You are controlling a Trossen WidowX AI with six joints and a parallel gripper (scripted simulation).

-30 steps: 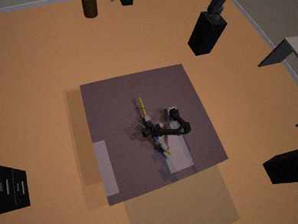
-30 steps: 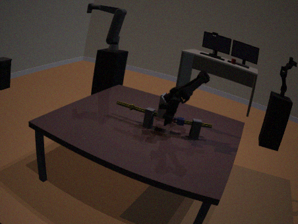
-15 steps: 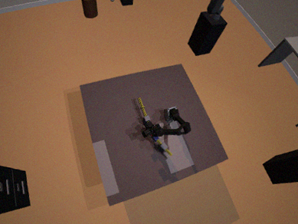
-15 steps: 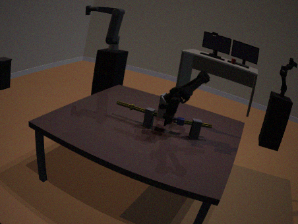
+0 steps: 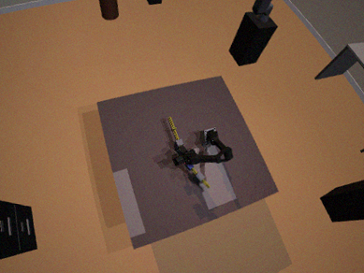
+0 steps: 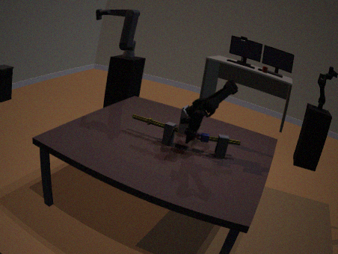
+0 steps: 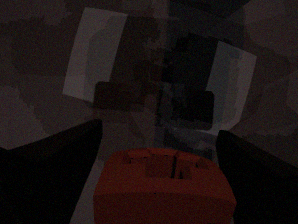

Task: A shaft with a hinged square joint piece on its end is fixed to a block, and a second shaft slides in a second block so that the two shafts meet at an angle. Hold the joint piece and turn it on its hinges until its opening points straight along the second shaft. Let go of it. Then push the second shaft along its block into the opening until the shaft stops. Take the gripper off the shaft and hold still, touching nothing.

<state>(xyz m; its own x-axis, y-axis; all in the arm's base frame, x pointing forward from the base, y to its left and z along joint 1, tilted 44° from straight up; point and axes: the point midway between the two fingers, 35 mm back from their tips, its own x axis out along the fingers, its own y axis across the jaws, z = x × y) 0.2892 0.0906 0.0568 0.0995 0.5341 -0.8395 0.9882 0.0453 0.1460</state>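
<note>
My gripper tip is 40 mm below the red square joint piece and 20 mm to the right of it.
</note>
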